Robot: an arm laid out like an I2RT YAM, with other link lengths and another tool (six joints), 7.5 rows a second.
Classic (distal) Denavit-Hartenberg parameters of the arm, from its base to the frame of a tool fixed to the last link. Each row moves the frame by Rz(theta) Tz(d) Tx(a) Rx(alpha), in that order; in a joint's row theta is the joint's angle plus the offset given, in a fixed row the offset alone. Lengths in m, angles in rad.
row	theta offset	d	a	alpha
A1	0	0.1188	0.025	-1.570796
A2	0	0	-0.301	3.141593
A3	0.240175	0	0.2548	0
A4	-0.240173	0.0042	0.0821	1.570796
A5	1.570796	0.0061	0	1.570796
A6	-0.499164	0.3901	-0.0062	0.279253
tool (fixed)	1.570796	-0.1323	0	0
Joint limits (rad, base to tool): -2.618..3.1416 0..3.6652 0..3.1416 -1.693..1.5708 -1.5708..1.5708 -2.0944..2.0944
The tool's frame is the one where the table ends.
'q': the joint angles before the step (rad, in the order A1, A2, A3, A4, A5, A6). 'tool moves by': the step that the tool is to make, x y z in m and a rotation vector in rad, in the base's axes. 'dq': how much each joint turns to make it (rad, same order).
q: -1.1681 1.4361 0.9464 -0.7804 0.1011 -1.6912
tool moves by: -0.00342 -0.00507 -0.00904 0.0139 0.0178 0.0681
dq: -0.0343 0.0256 -0.0094 0.0248 -0.0191 -0.1016
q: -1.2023 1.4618 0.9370 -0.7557 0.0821 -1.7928
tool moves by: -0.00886 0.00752 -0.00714 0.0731 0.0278 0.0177
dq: -0.0272 0.0488 0.0459 -0.0719 -0.0106 -0.0437
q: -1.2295 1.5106 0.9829 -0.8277 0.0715 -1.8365
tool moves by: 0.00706 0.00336 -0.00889 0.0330 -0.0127 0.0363
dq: -0.0025 0.0273 0.0027 -0.0003 -0.0303 -0.0334
